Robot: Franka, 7 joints.
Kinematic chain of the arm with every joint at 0, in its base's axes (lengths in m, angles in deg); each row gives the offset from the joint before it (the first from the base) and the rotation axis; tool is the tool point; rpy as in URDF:
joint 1: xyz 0 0 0.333 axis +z
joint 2: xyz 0 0 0 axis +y
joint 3: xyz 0 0 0.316 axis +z
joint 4: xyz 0.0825 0 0 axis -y
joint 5: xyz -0.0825 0 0.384 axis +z
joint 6: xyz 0 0 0 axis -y
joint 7: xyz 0.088 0 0 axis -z
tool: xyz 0 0 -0.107 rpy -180 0 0
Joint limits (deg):
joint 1: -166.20..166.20
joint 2: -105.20..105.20
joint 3: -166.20..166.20
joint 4: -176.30..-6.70
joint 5: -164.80..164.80
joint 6: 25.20..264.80
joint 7: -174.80..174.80
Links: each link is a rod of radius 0.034 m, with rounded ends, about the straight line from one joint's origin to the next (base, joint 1, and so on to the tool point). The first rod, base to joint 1, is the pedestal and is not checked.
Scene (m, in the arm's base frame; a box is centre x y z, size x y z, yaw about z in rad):
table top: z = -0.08
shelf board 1: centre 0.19 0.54 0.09 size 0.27 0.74 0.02 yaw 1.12
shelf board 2: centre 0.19 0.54 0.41 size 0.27 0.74 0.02 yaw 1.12
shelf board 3: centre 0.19 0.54 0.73 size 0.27 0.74 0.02 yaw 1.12
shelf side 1: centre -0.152 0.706 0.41 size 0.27 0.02 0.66 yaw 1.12
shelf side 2: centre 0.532 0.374 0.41 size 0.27 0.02 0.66 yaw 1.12
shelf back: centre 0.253 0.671 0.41 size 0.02 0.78 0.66 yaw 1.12
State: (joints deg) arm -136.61 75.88 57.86 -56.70 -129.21 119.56 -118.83
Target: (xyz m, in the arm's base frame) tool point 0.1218 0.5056 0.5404
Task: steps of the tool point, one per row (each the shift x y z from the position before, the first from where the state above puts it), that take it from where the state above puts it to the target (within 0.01 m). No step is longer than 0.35 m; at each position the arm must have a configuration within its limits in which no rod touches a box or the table.
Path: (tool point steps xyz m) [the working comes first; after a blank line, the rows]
Joints at the target: -51.70 20.91 131.77 -125.06 -129.31 144.16 -118.83
Straight joint move there: touches shelf side 2.

1: 0.3265 -0.0258 0.0615
2: 0.2947 0.1231 0.0931
3: 0.1889 0.2417 0.1004
4: 0.0392 0.2922 0.0814
5: -0.1073 0.2595 0.0407
6: -0.2035 0.1589 -0.0120
7: -0.2214 0.0303 -0.0635
8: 0.0356 0.0695 0.0014
9: 0.0326 0.0654 -0.0022
10: 0.0258 0.0594 0.0008

